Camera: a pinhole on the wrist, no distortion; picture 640 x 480 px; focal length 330.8 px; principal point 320.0 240.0 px. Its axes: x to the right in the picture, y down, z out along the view. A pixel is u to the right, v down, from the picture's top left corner.
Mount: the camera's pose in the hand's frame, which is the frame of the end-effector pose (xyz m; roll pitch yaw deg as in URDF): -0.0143 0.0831 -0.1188 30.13 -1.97 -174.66
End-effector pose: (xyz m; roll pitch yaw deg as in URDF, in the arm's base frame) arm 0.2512 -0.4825 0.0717 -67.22 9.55 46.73
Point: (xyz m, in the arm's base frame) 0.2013 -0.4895 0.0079
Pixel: 381 453
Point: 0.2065 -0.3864 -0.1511
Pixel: 142 136
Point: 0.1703 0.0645 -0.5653
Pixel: 21 43
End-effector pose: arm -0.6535 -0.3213 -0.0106 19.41 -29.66 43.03
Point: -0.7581 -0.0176 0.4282
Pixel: 37 191
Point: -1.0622 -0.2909 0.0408
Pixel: 522 76
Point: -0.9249 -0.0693 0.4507
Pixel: 169 159
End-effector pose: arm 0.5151 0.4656 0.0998 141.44 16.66 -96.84
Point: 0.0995 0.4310 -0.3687
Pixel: 208 464
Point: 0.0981 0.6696 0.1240
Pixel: 409 226
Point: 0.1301 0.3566 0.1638
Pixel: 176 162
